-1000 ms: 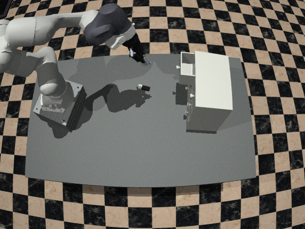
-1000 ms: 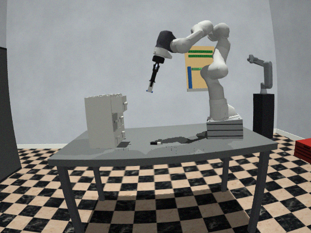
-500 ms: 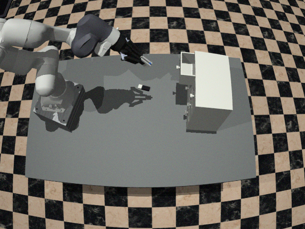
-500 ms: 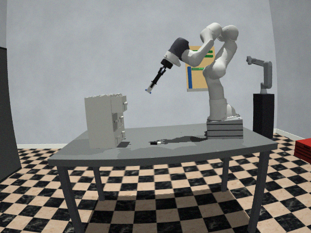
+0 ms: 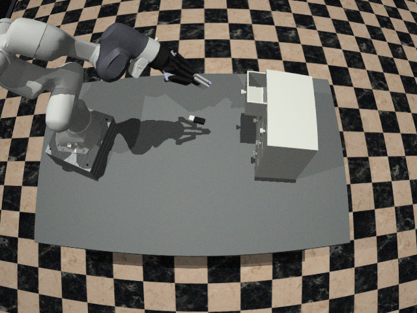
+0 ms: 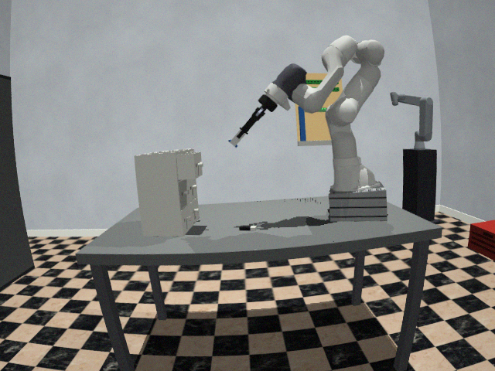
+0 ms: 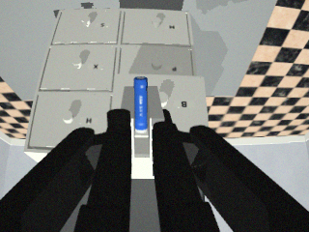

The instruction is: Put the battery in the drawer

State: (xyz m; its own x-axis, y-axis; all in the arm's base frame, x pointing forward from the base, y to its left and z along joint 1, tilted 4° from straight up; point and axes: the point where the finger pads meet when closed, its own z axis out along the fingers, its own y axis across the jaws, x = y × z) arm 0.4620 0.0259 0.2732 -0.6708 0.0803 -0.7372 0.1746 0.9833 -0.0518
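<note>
The drawer lies 24 cm ahead of my hand, 2 cm to the right of it and 12 cm below it. From my hand the other things lie so: black-and-white block (2 cm behind, 4 cm to the left, 36 cm below); then blue AAA battery (2 cm ahead, 2 cm below).
</note>
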